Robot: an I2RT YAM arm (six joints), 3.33 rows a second.
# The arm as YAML. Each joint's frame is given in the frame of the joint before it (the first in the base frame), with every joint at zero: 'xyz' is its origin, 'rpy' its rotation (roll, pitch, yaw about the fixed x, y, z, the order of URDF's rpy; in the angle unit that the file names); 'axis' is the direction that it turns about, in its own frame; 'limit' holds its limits. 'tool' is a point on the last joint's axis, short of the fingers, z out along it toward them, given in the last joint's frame.
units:
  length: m
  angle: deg
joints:
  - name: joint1
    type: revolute
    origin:
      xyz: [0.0, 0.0, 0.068]
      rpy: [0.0, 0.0, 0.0]
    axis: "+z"
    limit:
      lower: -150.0
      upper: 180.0
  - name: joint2
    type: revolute
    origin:
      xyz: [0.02, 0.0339, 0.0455]
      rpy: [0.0, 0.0, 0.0]
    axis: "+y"
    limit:
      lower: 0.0
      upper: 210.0
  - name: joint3
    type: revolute
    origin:
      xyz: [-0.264, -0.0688, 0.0]
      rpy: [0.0, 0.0, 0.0]
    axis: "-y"
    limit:
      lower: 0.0
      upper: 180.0
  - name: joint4
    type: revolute
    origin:
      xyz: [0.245, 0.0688, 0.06]
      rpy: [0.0, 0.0, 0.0]
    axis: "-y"
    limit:
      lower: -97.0
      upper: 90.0
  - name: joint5
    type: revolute
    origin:
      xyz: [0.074, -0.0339, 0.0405]
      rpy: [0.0, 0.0, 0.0]
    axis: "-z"
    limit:
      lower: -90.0
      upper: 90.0
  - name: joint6
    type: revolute
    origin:
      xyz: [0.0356, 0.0, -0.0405]
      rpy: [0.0, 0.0, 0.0]
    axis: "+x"
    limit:
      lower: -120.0
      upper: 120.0
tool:
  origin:
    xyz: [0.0, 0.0, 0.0]
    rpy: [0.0, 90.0, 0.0]
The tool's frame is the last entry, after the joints.
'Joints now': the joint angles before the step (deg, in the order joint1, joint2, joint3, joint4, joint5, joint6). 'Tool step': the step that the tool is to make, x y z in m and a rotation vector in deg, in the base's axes. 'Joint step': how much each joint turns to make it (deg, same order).
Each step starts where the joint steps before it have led.
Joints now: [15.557, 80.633, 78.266, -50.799, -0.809, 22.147]
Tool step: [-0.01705, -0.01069, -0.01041, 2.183, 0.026, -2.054]
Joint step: [-1.380, -4.738, -6.276, 2.120, -1.281, 1.815]
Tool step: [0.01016, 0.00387, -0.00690, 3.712, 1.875, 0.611]
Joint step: [-0.214, 2.395, 0.422, 1.179, -3.736, 1.788]
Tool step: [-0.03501, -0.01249, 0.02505, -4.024, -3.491, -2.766]
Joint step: [-0.076, -7.699, -0.294, -5.027, 5.398, -0.785]
